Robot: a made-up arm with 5 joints.
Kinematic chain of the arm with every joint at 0, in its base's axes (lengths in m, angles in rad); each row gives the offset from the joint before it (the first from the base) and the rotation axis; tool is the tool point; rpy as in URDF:
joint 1: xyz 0.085 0 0.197 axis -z
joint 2: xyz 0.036 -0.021 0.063 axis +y
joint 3: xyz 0.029 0 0.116 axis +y
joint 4: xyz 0.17 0 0.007 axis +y
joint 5: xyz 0.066 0.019 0 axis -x
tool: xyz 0 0 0 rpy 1.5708 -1.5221 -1.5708
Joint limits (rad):
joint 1: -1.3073..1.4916
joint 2: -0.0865..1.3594
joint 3: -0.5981..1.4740
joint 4: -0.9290..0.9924
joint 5: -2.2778..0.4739
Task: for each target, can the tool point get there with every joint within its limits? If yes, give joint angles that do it. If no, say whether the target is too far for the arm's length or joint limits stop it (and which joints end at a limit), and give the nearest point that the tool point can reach.
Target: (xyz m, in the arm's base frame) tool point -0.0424 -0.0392 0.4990
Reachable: no: joint limits stop it (at a limit: joint 1, joint 2, joint 3, joint 4) | nearest point 0.0972 -0.1789 0.5569 | short by 0.206 m
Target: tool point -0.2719 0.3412 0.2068
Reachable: no: too far | nearest point 0.0341 0.0486 0.1990 | short by 0.423 m
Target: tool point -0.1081 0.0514 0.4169
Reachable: no: joint limits stop it (at a limit: joint 2, joint 3, joint 4) | nearest point 0.0313 0.0143 0.2395 | short by 0.229 m
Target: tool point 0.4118 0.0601 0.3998
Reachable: yes | joints -0.1878 0.3439 -0.3815 -0.3843 -0.8233
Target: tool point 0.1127 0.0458 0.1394
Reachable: yes | joints -1.0651 0.3834 1.2687 0.6896 -0.1240
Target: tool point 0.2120 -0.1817 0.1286
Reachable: yes | joints 0.9519 0.6111 0.4379 0.4529 -1.1564
